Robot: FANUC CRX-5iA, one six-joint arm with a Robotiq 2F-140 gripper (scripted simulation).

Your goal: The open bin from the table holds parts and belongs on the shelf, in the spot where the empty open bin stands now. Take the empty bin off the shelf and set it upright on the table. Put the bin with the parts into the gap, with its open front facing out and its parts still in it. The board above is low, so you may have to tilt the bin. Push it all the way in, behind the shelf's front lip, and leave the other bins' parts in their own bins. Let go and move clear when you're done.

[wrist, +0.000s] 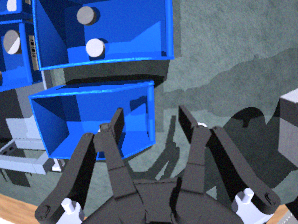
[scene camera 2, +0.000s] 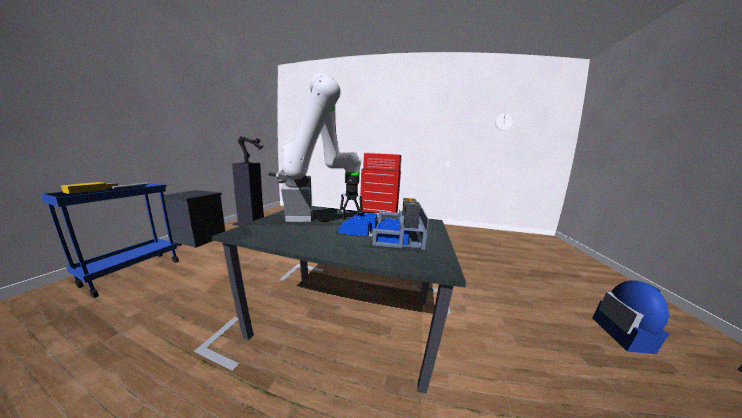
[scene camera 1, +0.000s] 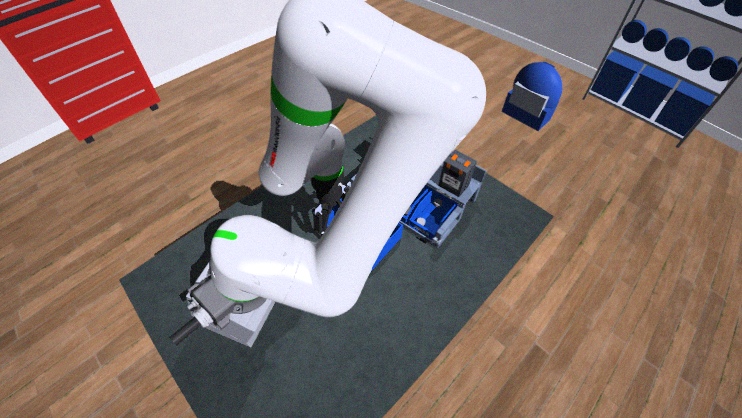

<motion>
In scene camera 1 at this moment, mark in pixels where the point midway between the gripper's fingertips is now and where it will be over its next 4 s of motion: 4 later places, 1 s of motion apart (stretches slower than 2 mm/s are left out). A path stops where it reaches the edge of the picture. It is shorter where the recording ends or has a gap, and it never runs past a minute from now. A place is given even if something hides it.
My gripper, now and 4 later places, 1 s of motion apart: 334, 230; 333, 225; 332, 216; 349, 205; 361, 199
</motion>
